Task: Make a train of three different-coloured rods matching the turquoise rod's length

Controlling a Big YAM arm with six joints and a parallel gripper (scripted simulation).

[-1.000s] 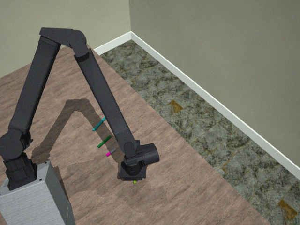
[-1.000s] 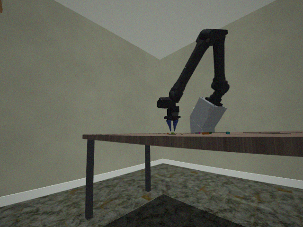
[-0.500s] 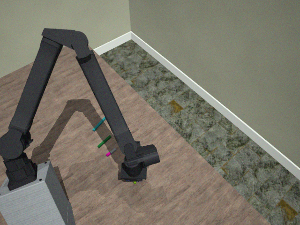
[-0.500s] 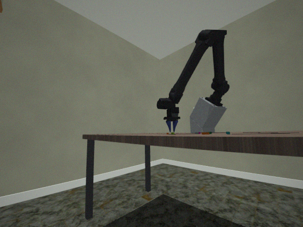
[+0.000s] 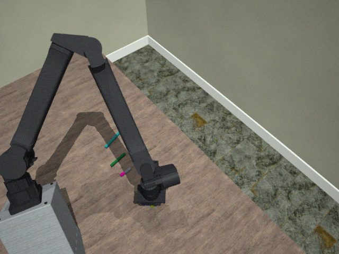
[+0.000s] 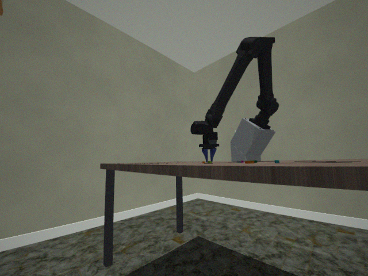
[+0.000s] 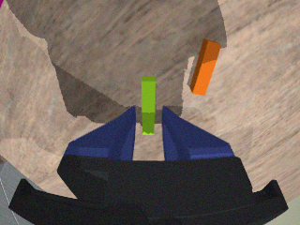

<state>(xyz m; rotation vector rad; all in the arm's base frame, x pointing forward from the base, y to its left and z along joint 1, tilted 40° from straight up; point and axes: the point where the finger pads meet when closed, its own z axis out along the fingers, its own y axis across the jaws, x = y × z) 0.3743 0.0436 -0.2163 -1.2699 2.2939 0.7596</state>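
Now: hand 1 cm to the right of the lime rod and 1 cm above it. The rest, counted from my hand: grey rod: 3 cm behind, 17 cm to the left, 1 cm below; magenta rod: 6 cm behind, 16 cm to the left, 1 cm below; green rod: 5 cm behind, 24 cm to the left, 1 cm below.
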